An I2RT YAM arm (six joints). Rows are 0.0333 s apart.
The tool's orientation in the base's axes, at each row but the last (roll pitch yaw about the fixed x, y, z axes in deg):
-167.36 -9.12 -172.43
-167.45 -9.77 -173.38
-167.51 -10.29 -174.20
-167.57 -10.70 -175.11
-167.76 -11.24 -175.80
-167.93 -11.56 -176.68
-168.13 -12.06 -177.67
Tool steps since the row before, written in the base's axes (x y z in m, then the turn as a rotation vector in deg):
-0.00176 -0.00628 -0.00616 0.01 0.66 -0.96
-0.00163 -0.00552 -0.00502 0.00 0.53 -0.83
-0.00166 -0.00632 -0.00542 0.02 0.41 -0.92
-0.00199 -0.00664 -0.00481 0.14 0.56 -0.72
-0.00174 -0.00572 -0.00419 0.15 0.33 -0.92
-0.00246 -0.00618 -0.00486 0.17 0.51 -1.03
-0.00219 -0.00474 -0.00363 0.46 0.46 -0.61
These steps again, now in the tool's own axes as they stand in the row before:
0.00156 -0.00443 0.00764 -0.25 0.84 0.77
0.00137 -0.00401 0.00635 -0.20 0.69 0.67
0.00129 -0.00473 0.00693 -0.22 0.59 0.79
0.00161 -0.00518 0.00647 -0.32 0.68 0.54
0.00130 -0.00449 0.00561 -0.35 0.50 0.78
0.00178 -0.00478 0.00647 -0.40 0.69 0.84
0.00157 -0.00372 0.00492 -0.60 0.53 0.40

